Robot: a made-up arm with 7 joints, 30 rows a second.
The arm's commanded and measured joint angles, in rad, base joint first. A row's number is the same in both.
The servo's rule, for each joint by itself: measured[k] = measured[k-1] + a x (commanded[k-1-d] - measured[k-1]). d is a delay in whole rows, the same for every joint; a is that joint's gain. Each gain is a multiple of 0.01, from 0.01 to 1. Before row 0 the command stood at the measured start. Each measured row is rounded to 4 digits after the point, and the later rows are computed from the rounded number. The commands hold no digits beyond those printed.
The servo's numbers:
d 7
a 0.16 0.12 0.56 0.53 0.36 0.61 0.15
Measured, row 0: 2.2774 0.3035 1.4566 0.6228 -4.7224 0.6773 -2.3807
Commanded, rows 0 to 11: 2.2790 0.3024 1.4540 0.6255 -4.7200 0.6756 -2.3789; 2.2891 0.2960 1.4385 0.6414 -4.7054 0.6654 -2.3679; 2.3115 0.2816 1.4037 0.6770 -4.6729 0.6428 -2.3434; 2.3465 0.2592 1.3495 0.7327 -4.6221 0.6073 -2.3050; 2.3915 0.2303 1.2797 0.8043 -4.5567 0.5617 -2.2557; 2.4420 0.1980 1.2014 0.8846 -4.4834 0.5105 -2.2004; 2.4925 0.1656 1.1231 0.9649 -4.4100 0.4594 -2.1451; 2.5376 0.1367 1.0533 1.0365 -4.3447 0.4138 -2.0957; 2.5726 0.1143 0.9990 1.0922 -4.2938 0.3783 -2.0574; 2.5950 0.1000 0.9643 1.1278 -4.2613 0.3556 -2.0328; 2.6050 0.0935 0.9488 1.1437 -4.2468 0.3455 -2.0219; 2.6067 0.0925 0.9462 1.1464 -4.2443 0.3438 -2.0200
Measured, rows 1 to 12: 2.2774 0.3035 1.4566 0.6228 -4.7224 0.6773 -2.3807; 2.2774 0.3035 1.4566 0.6228 -4.7224 0.6773 -2.3807; 2.2774 0.3035 1.4566 0.6228 -4.7224 0.6773 -2.3807; 2.2774 0.3035 1.4566 0.6228 -4.7224 0.6773 -2.3807; 2.2774 0.3035 1.4566 0.6228 -4.7224 0.6773 -2.3807; 2.2774 0.3035 1.4566 0.6228 -4.7224 0.6773 -2.3807; 2.2774 0.3035 1.4566 0.6228 -4.7224 0.6773 -2.3807; 2.2777 0.3034 1.4551 0.6242 -4.7215 0.6763 -2.3804; 2.2795 0.3025 1.4458 0.6333 -4.7157 0.6697 -2.3785; 2.2846 0.3000 1.4222 0.6565 -4.7003 0.6533 -2.3732; 2.2945 0.2951 1.3815 0.6969 -4.6721 0.6252 -2.3630; 2.3100 0.2873 1.3245 0.7538 -4.6306 0.5865 -2.3469
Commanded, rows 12 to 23: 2.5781 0.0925 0.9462 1.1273 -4.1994 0.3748 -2.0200; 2.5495 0.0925 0.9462 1.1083 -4.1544 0.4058 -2.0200; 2.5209 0.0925 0.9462 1.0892 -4.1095 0.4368 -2.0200; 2.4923 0.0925 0.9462 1.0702 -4.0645 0.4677 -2.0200; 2.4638 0.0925 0.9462 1.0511 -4.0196 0.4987 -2.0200; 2.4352 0.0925 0.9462 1.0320 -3.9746 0.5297 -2.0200; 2.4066 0.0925 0.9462 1.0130 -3.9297 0.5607 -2.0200; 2.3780 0.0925 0.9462 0.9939 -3.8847 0.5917 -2.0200; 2.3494 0.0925 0.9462 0.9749 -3.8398 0.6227 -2.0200; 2.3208 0.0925 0.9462 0.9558 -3.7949 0.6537 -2.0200; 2.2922 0.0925 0.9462 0.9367 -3.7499 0.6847 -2.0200; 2.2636 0.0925 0.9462 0.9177 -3.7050 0.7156 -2.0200
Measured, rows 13 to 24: 2.3311 0.2766 1.2556 0.8231 -4.5776 0.5401 -2.3249; 2.3569 0.2633 1.1814 0.8983 -4.5173 0.4909 -2.2979; 2.3858 0.2481 1.1097 0.9715 -4.4552 0.4439 -2.2676; 2.4157 0.2320 1.0477 1.0355 -4.3971 0.4039 -2.2361; 2.4444 0.2162 1.0010 1.0844 -4.3482 0.3744 -2.2056; 2.4701 0.2015 0.9718 1.1158 -4.3117 0.3568 -2.1780; 2.4920 0.1884 0.9575 1.1320 -4.2874 0.3489 -2.1543; 2.5058 0.1769 0.9512 1.1295 -4.2557 0.3647 -2.1342; 2.5128 0.1668 0.9484 1.1183 -4.2192 0.3898 -2.1171; 2.5141 0.1579 0.9472 1.1029 -4.1797 0.4185 -2.1025; 2.5106 0.1501 0.9466 1.0856 -4.1382 0.4485 -2.0901; 2.5031 0.1432 0.9464 1.0673 -4.0955 0.4791 -2.0796
